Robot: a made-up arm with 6 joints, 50 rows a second.
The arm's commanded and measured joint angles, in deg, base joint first. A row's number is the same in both.
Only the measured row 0 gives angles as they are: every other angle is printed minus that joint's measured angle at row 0.
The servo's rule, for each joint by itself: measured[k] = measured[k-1] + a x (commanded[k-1-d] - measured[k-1]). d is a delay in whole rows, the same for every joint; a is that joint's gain. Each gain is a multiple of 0.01, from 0.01 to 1. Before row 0 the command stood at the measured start. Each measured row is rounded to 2 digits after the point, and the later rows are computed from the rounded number. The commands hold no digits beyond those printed.
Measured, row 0: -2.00, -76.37, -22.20, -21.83, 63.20, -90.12
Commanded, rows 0 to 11: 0.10, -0.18, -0.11, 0.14, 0.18, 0.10; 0.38, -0.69, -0.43, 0.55, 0.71, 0.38; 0.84, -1.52, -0.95, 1.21, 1.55, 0.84; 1.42, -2.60, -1.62, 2.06, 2.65, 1.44; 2.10, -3.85, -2.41, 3.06, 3.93, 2.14; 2.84, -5.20, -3.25, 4.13, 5.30, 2.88; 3.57, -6.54, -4.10, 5.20, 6.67, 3.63; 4.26, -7.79, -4.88, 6.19, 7.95, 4.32; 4.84, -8.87, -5.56, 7.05, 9.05, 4.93; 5.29, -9.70, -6.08, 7.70, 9.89, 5.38; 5.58, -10.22, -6.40, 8.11, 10.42, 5.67; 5.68, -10.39, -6.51, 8.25, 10.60, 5.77
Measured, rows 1 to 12: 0.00, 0.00, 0.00, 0.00, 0.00, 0.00; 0.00, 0.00, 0.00, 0.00, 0.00, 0.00; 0.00, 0.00, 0.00, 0.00, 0.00, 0.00; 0.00, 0.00, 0.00, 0.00, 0.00, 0.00; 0.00, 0.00, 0.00, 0.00, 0.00, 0.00; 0.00, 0.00, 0.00, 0.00, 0.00, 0.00; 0.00, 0.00, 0.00, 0.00, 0.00, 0.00; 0.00, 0.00, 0.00, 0.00, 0.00, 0.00; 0.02, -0.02, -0.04, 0.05, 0.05, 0.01; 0.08, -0.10, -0.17, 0.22, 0.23, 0.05; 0.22, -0.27, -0.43, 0.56, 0.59, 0.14; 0.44, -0.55, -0.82, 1.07, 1.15, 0.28
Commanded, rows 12 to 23: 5.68, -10.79, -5.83, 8.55, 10.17, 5.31; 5.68, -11.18, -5.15, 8.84, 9.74, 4.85; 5.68, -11.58, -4.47, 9.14, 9.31, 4.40; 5.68, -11.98, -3.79, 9.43, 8.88, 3.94; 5.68, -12.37, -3.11, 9.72, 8.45, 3.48; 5.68, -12.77, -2.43, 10.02, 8.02, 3.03; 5.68, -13.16, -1.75, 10.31, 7.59, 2.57; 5.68, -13.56, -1.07, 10.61, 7.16, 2.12; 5.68, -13.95, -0.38, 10.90, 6.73, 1.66; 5.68, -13.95, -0.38, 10.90, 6.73, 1.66; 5.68, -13.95, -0.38, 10.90, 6.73, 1.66; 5.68, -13.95, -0.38, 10.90, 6.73, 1.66
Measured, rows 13 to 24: 0.74, -0.95, -1.34, 1.75, 1.90, 0.48; 1.12, -1.46, -1.97, 2.56, 2.82, 0.74; 1.56, -2.07, -2.67, 3.46, 3.86, 1.06; 2.05, -2.76, -3.40, 4.39, 4.96, 1.42; 2.55, -3.49, -4.11, 5.29, 6.06, 1.81; 3.04, -4.24, -4.76, 6.11, 7.09, 2.20; 3.50, -4.96, -5.30, 6.79, 7.99, 2.58; 3.89, -5.61, -5.70, 7.29, 8.69, 2.93; 4.21, -6.23, -5.74, 7.72, 9.09, 3.19; 4.47, -6.82, -5.55, 8.10, 9.27, 3.37; 4.69, -7.39, -5.19, 8.45, 9.28, 3.48; 4.87, -7.94, -4.73, 8.78, 9.17, 3.53
